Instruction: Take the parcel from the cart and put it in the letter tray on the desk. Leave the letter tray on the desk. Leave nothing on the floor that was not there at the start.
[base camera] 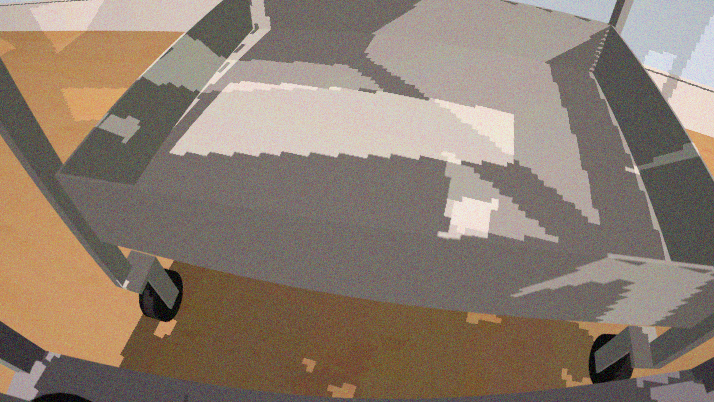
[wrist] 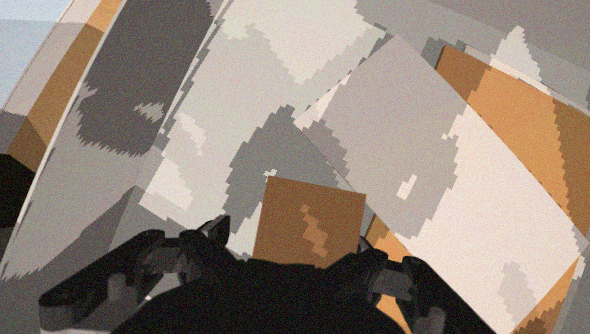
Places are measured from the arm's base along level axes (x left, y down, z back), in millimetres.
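Where they show: gripper, fingertip midpoint: (wrist: 285, 234).
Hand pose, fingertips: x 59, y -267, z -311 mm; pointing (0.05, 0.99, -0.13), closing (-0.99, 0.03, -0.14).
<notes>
Each offset is from my fingertips to the top centre of the thing. Level surfaces: height alone.
The parcel {dy -51, dx -14, dz +24 mm} (wrist: 312, 220), a small brown box, shows at the lower middle of the wrist view on the pale grey surface of the cart (wrist: 210, 105) (base camera: 260, 230). My gripper (wrist: 285, 234) is open, its fingertips to the left and right of the parcel in that view. The gripper's dark body hides the parcel's near edge; the height of the fingertips over it is hard to tell. In the base camera view the cart's grey tray, raised sides and wheels show. I cannot make out the letter tray or the desk in either view.
A large pale flat panel {dy -12, dx -107, dz -65 mm} (wrist: 430, 150) lies across the right of the wrist view, close to the parcel's right side; what it belongs to is unclear. Wooden floor {dy +664 mm} (base camera: 50, 210) shows around the cart. Cart wheels (base camera: 162, 296) (base camera: 611, 359) stand near the robot's base (base camera: 250, 389).
</notes>
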